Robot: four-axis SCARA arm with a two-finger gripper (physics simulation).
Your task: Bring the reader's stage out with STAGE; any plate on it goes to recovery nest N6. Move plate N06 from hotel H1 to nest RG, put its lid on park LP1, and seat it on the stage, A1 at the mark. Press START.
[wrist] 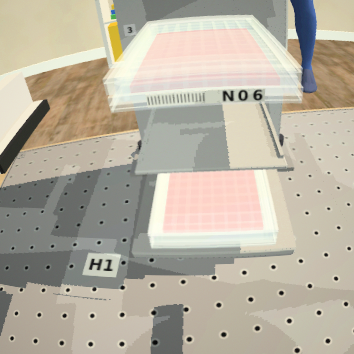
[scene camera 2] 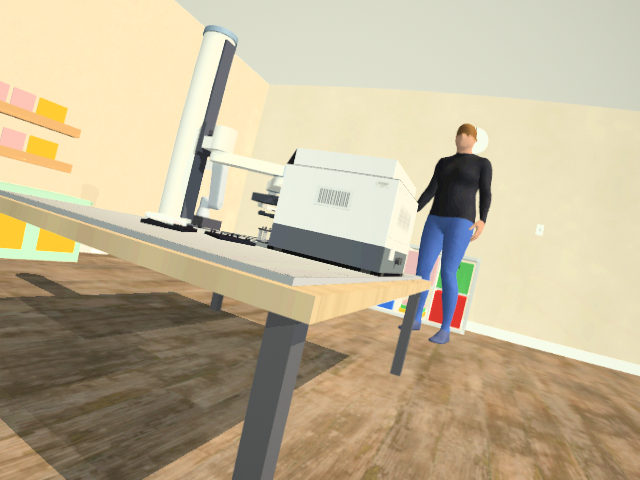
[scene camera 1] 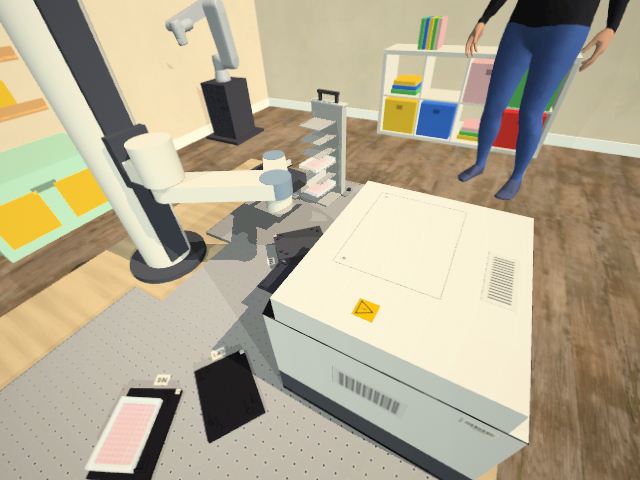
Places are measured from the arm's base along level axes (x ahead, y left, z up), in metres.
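Where they show: gripper, fingertip midpoint: [wrist: 208, 63] [scene camera 1: 307, 166]; arm's base, link origin: [scene camera 1: 170, 256].
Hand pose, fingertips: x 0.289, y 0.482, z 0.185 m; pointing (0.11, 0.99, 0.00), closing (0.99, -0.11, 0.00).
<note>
Each offset is from my fingertips to the top centre of the thing. "*": to the spot under its first point.
Plate N06 @[dx +0.007, dy +0.067, dz -0.003 m] [wrist: 200, 60] [scene camera 1: 316, 163], pink with a clear lid, lies level in hotel H1 [wrist: 175, 150] [scene camera 1: 338, 149], with its label facing the wrist camera. My gripper [scene camera 1: 298, 178] [scene camera 2: 264, 198] is open and empty, level in front of the hotel; one finger shows at the wrist view's left edge. The reader @[dx +0.514, dy -0.472, dz +0.169 m] [scene camera 1: 403, 248] [scene camera 2: 336, 206] is a big white box; its stage cannot be made out. A pink plate @[dx +0.103, dy -0.893, dz -0.137 m] [scene camera 1: 126, 434] lies on nest N6 @[dx +0.111, dy -0.880, dz -0.154 m] [scene camera 1: 164, 428]. A bare black nest @[dx +0.221, dy -0.731, dz -0.152 m] [scene camera 1: 227, 395] stands beside it, its label hard to read. Nest RG and the buttons cannot be identified.
Another pink plate @[dx +0.008, dy +0.067, dz -0.110 m] [wrist: 212, 202] [scene camera 1: 318, 188] lies low in the hotel, under a bare shelf. A black nest @[dx +0.130, dy -0.272, dz -0.102 m] [scene camera 1: 297, 242] and another dark part @[* dx +0.190, dy -0.474, dz -0.053 m] [scene camera 1: 276, 276] lie between the arm's column [scene camera 1: 98, 129] and the reader. A person [scene camera 1: 535, 77] [scene camera 2: 454, 206] stands beyond the table.
</note>
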